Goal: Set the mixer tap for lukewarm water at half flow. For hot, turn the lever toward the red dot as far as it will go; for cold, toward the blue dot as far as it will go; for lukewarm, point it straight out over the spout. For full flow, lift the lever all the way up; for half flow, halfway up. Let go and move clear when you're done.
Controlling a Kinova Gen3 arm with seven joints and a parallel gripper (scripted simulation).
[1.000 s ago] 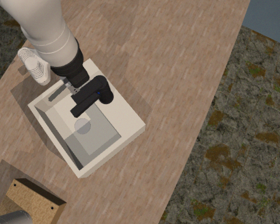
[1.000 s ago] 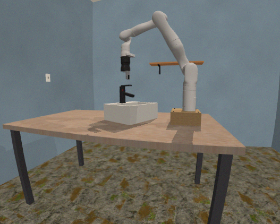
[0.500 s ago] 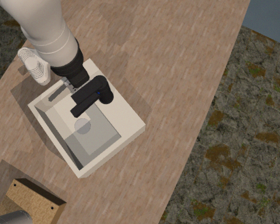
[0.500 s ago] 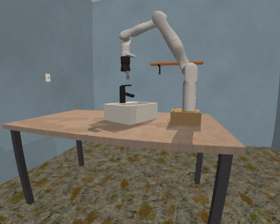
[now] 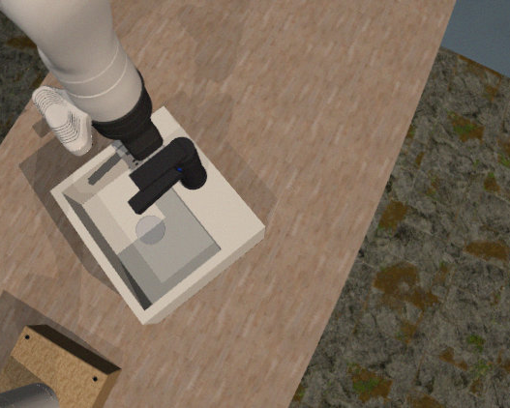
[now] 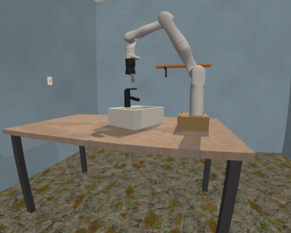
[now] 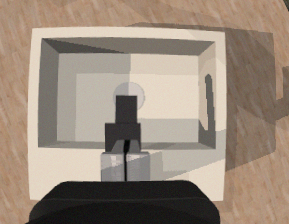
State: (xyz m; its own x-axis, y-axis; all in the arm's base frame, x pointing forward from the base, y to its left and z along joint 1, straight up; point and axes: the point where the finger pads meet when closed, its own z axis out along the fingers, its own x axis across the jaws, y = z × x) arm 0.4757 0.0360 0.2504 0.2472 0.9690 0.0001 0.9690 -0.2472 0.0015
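Right now the lever is 20 mm ahead of my hand, 10 mm to the right of it and 70 mm below it. The rest, counted from my hand: white sink basin (50 mm behind, 10 mm to the left, 300 mm below); then black mixer tap (40 mm ahead, 20 mm to the right, 110 mm below).
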